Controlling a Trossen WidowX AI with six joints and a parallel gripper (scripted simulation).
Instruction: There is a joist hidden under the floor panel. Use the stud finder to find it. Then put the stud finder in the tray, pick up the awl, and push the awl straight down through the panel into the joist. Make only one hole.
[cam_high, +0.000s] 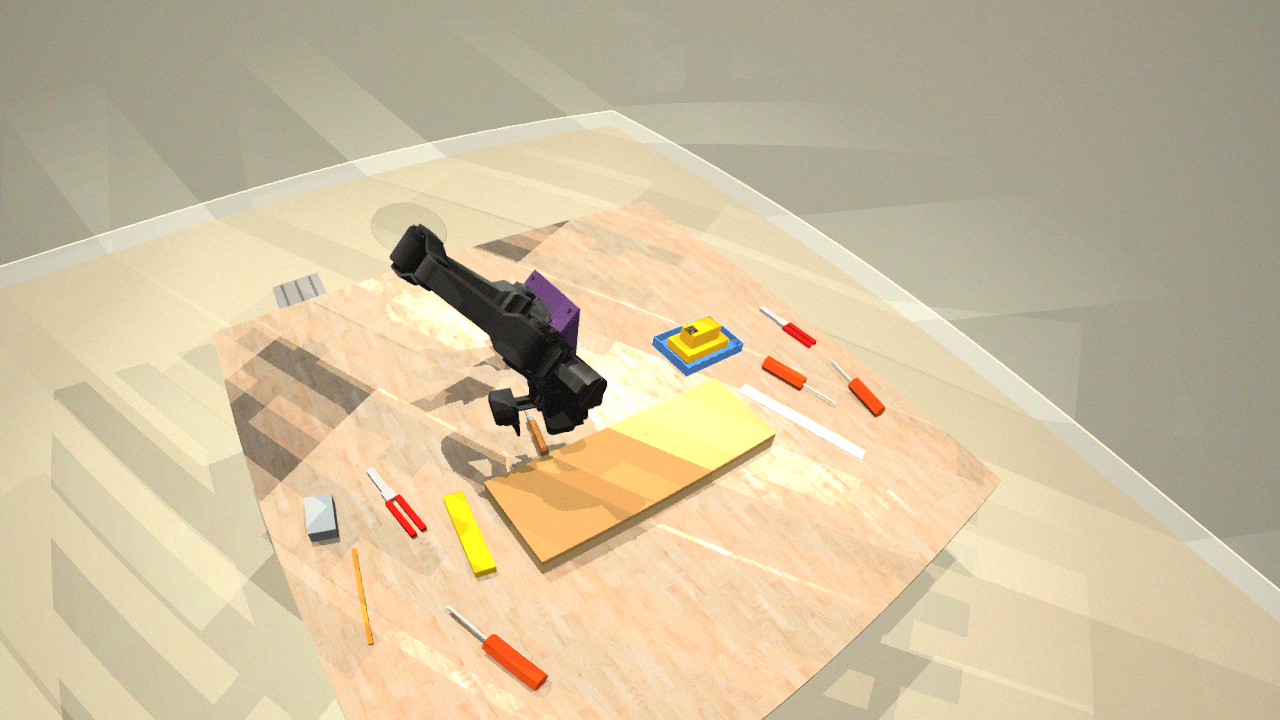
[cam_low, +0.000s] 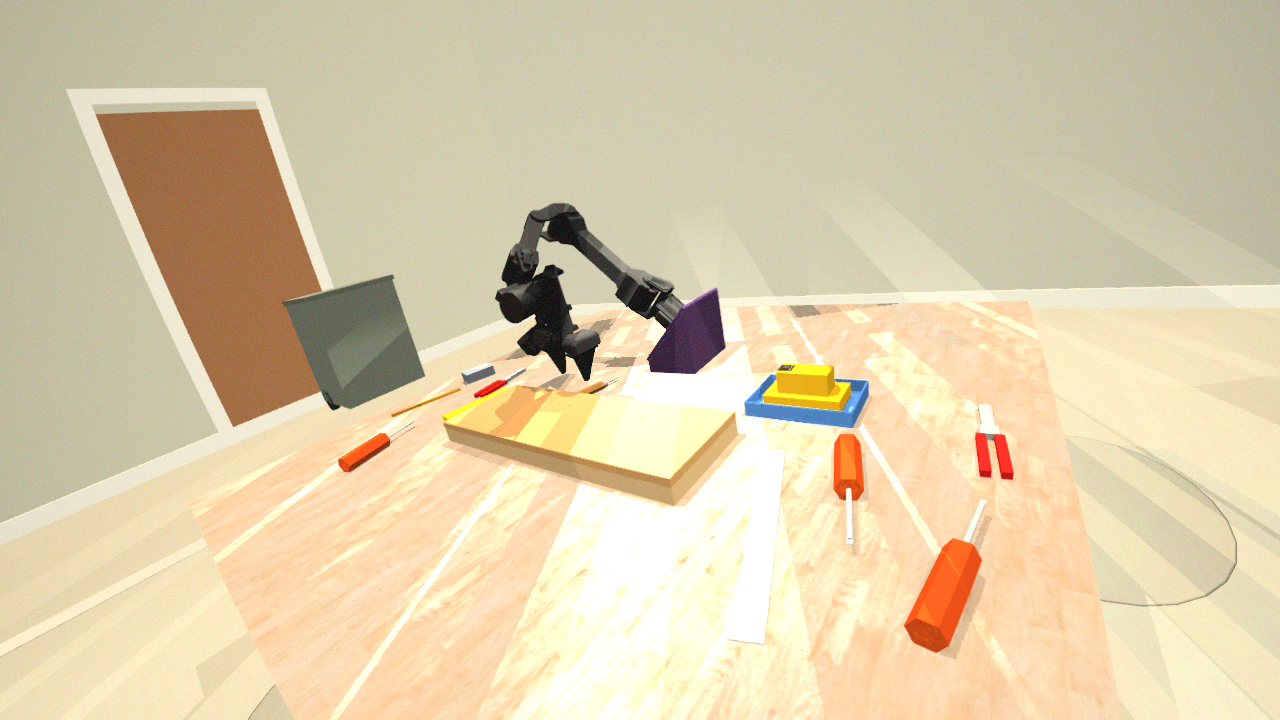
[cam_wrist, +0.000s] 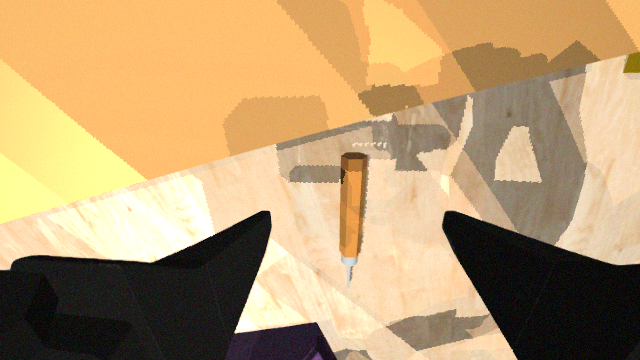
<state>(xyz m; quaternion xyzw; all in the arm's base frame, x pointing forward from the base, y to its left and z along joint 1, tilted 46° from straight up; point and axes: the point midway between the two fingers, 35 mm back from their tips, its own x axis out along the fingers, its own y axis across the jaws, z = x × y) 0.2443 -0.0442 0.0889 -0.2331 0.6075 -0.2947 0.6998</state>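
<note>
Right now the awl is 5 cm behind my gripper tip and 4 cm below it. The rest, counted from my gripper tip: yellow level 20 cm to the right, 13 cm ahead, 4 cm below; then grey block 43 cm to the right, 4 cm below, 1 cm ahead; then yellow stud finder 41 cm to the left, 12 cm behind.
</note>
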